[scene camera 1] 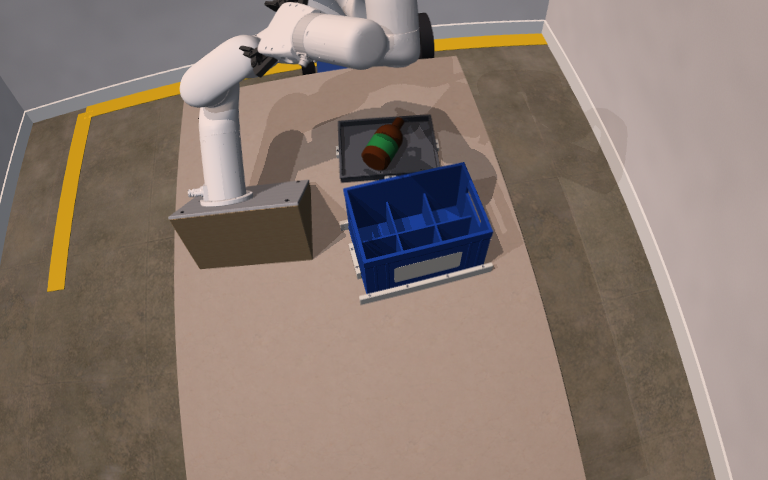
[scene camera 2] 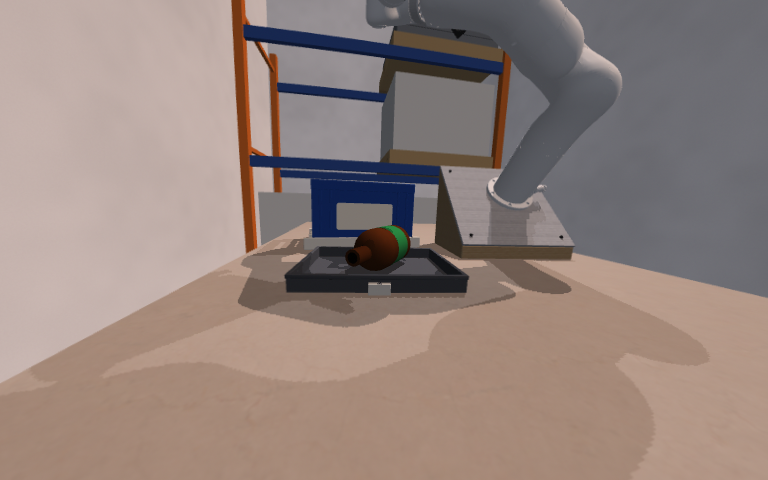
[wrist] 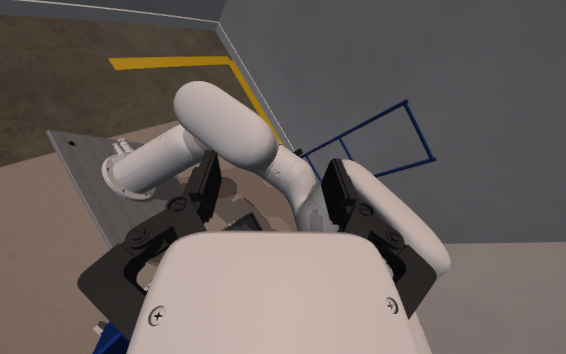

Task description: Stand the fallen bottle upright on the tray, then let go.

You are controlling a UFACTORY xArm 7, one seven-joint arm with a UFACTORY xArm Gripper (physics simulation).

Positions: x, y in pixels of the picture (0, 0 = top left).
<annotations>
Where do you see a brown bottle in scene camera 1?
At 381, 149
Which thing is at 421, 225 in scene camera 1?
A blue divided crate.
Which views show the brown bottle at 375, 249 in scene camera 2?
Scene camera 1 and scene camera 2 only.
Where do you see a dark tray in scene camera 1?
418, 151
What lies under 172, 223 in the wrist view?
My gripper.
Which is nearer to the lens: the brown bottle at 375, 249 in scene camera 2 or the dark tray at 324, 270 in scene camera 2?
The brown bottle.
</annotations>
